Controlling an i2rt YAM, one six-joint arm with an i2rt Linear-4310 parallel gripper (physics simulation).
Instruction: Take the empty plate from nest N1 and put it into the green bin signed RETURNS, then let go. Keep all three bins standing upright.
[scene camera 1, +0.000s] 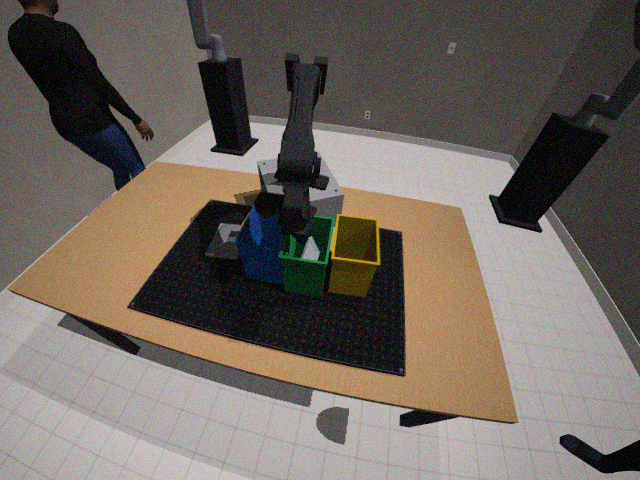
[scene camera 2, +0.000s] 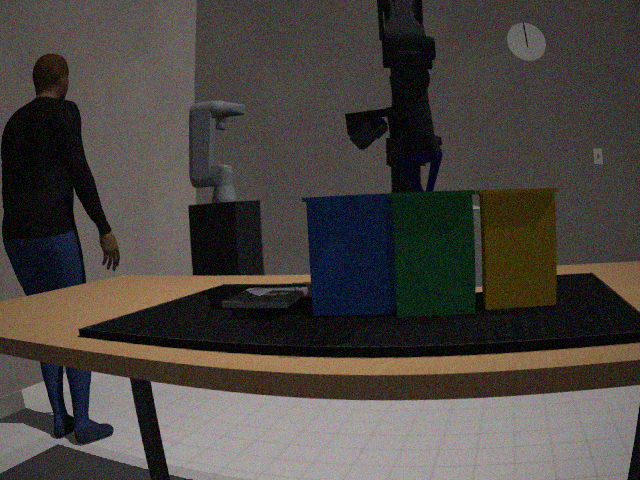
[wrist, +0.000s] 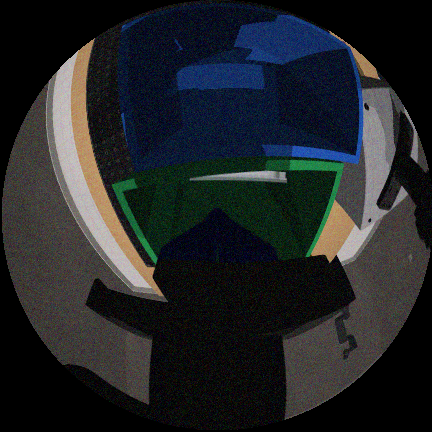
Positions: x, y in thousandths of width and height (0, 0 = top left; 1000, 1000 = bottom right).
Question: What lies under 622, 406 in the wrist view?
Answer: A gridded plate.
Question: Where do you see my gripper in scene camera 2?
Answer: At 666, 420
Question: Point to my gripper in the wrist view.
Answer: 501, 497
